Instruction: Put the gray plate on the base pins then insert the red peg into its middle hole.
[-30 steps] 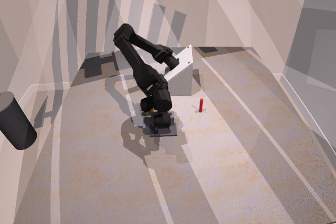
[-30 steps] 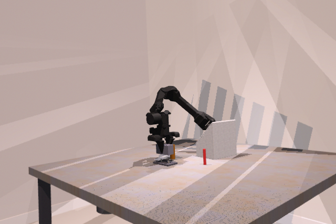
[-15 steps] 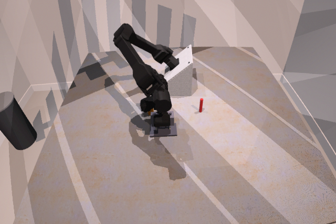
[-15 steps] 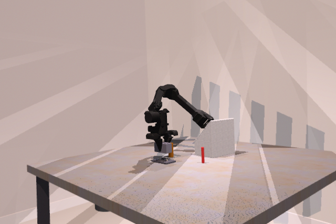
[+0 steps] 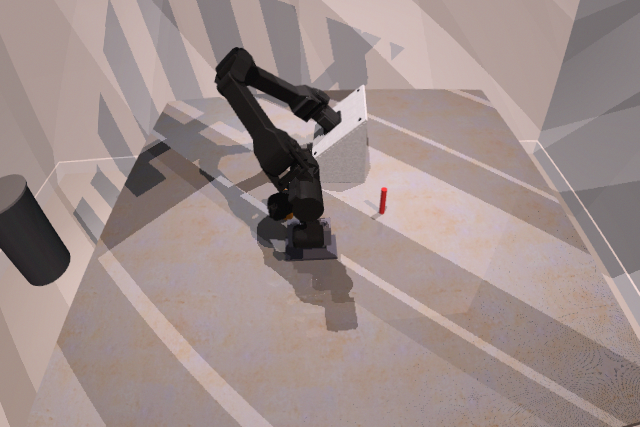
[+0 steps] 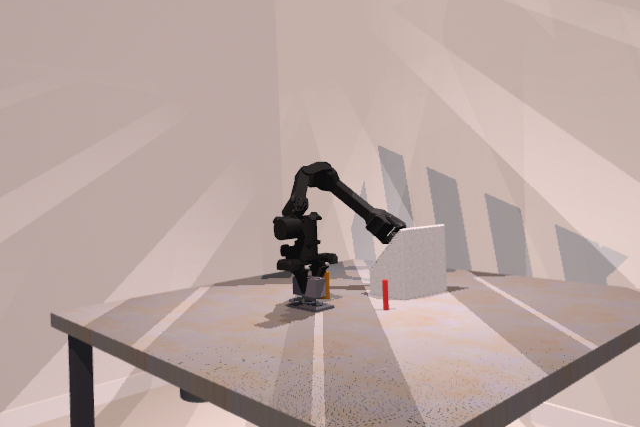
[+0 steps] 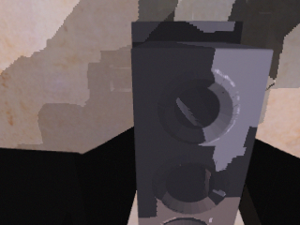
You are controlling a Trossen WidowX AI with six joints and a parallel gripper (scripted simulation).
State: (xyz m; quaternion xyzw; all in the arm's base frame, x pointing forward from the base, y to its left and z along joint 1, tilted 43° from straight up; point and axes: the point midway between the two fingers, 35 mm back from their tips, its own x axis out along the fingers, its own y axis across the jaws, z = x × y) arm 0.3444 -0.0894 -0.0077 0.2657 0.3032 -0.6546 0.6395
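My gripper tip is 3 cm above the flat base. From my gripper tip the other things lie so: orange peg: 11 cm behind, 6 cm to the right; then gray plate: 3 cm above; then red peg: 12 cm behind, 18 cm to the left.
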